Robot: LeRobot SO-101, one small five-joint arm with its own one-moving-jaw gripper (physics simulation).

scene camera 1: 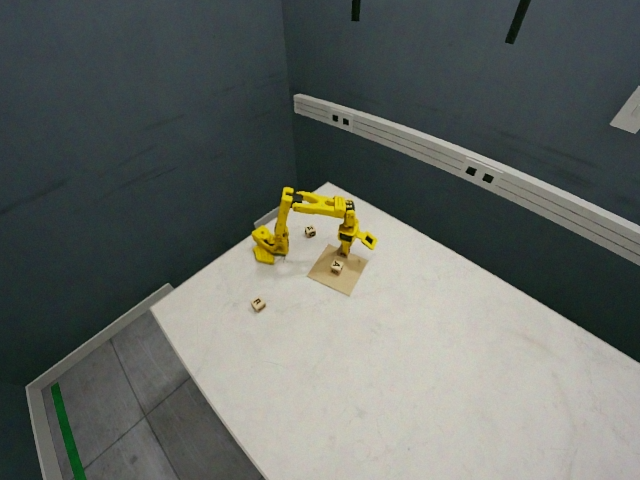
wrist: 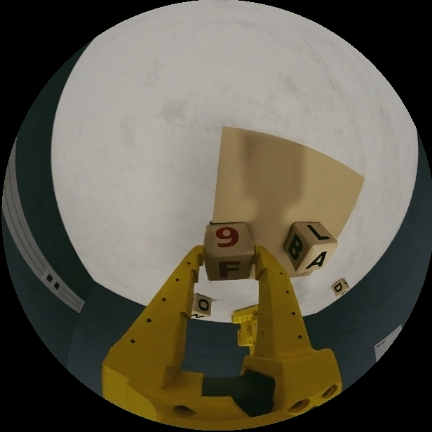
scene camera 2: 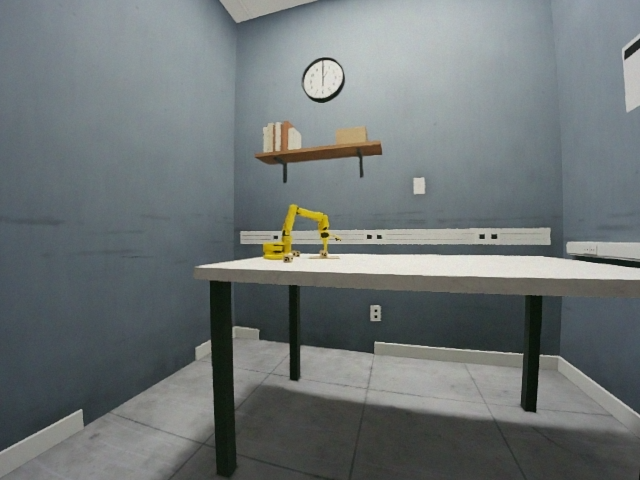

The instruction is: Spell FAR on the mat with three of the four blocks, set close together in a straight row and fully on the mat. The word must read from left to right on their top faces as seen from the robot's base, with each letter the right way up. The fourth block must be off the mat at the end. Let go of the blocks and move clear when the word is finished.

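My gripper (wrist: pixel 230 251) (scene camera 1: pixel 343 253) is shut on the F block (wrist: pixel 229 256) (scene camera 1: pixel 343 253), which shows a red 9 and an F between the jaws in the wrist view. It is by the mat's left edge there; whether it touches the mat (wrist: pixel 325 185) (scene camera 1: pixel 347 285) (scene camera 2: pixel 334 257) is unclear. The A block (wrist: pixel 311 247) (scene camera 1: pixel 336 266) is on the mat, apart from the F block and turned relative to it. The R block (scene camera 1: pixel 257 304) (wrist: pixel 340 287) (scene camera 2: pixel 288 258) lies off the mat. The fourth block (scene camera 1: pixel 310 230) (wrist: pixel 201 305) (scene camera 2: pixel 295 253) lies off the mat nearer the base, showing O and N.
The white table (scene camera 1: pixel 413 361) (scene camera 2: pixel 413 268) bears the mat and blocks. The yellow arm base (scene camera 1: pixel 266 245) (scene camera 2: pixel 273 251) stands near the table's edge, between the two off-mat blocks as seen in scene camera 1. Walls stand behind the table.
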